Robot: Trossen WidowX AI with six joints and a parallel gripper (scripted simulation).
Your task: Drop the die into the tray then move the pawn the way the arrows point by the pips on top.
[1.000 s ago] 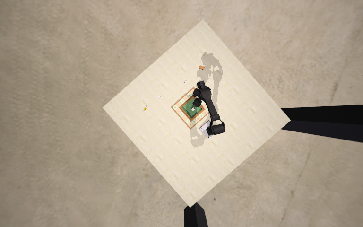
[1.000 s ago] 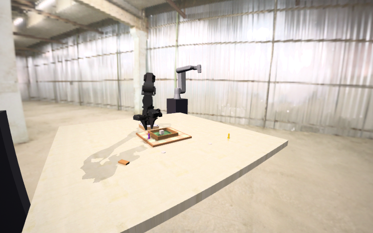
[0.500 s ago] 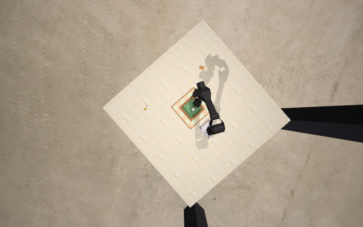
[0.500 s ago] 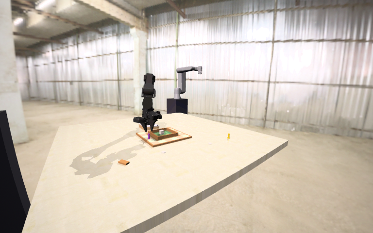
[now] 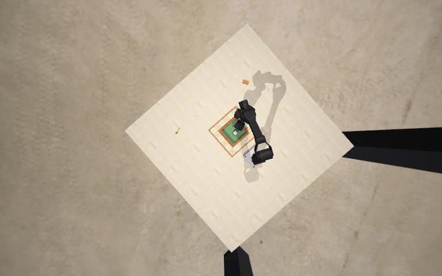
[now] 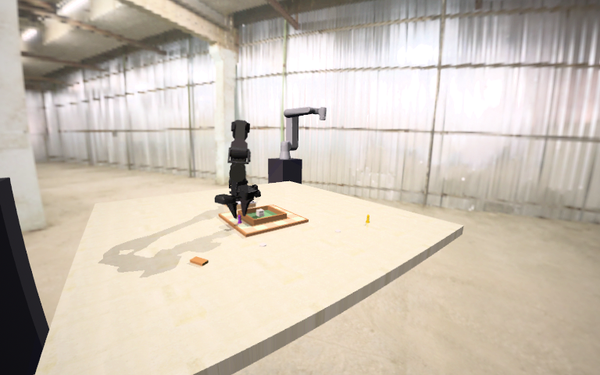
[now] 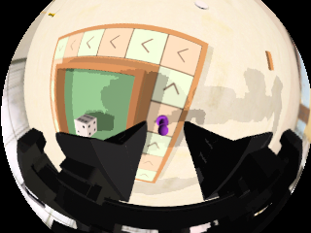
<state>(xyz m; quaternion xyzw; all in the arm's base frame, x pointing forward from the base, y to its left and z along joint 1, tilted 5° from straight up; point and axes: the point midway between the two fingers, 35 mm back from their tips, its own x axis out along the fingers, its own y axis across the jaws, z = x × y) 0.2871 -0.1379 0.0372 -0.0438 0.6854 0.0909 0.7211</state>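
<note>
Right now the purple pawn is 1 cm behind my gripper tip and 1 cm below it. The rest, counted from my gripper tip: orange block (19 cm ahead, 23 cm to the right, 3 cm below); green tray (2 cm behind, 12 cm to the left, 3 cm below); white die (3 cm behind, 12 cm to the left, 1 cm below).
</note>
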